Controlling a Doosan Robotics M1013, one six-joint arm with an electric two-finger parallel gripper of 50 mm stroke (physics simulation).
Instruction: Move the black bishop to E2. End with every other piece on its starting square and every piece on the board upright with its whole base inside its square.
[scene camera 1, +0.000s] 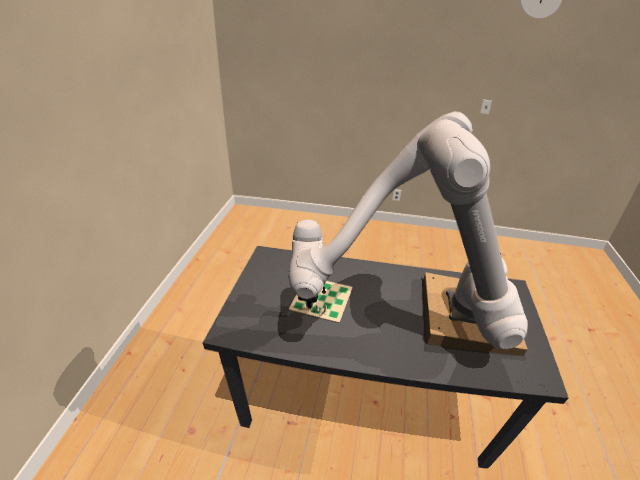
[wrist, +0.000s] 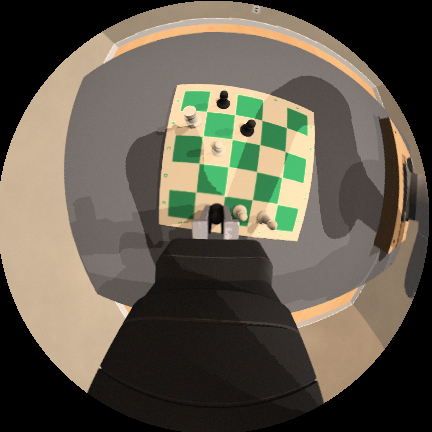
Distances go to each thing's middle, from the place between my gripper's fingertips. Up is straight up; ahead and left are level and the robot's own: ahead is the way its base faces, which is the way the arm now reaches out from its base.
Scene:
My gripper is now 3 cm past the chessboard (scene camera 1: 336, 296), 7 cm to the left of it and 2 cm above it.

